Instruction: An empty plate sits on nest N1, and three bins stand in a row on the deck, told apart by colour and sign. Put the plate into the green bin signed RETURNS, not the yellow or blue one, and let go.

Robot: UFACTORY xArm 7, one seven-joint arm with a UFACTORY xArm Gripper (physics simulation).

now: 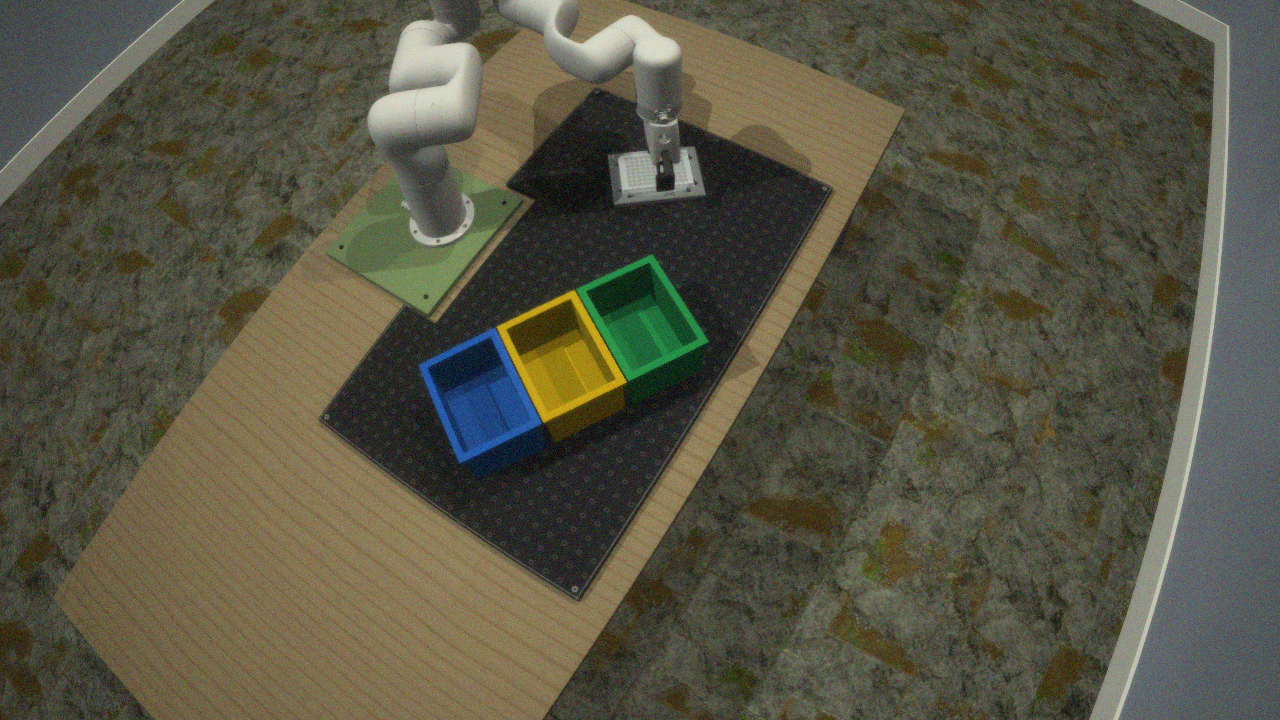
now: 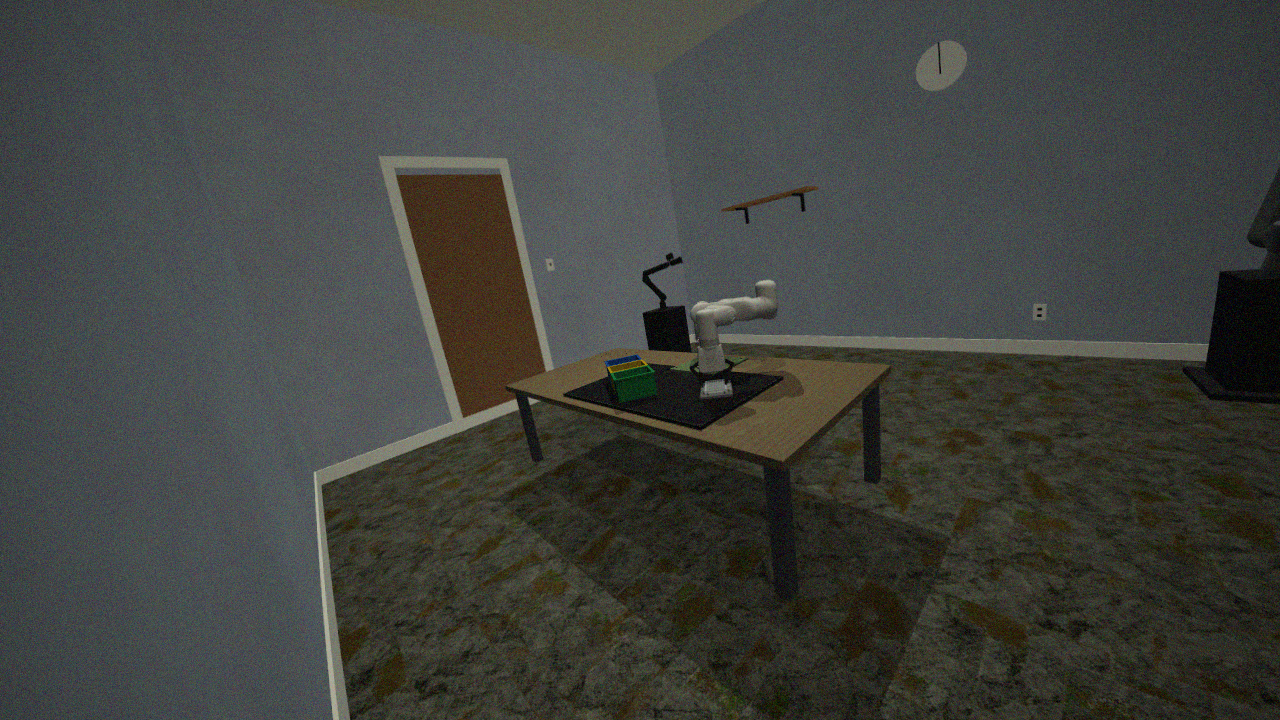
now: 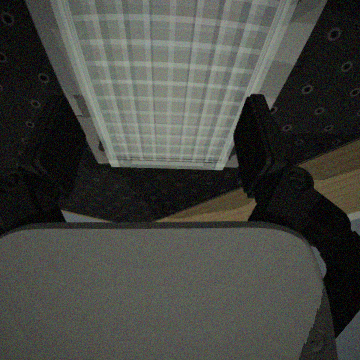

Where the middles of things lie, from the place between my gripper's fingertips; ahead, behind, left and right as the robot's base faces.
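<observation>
Counted from my hand, the white gridded plate (image 1: 638,174) is 1 cm below and 1 cm behind, and the grey nest (image 1: 619,200) is 2 cm below and 1 cm behind.
</observation>
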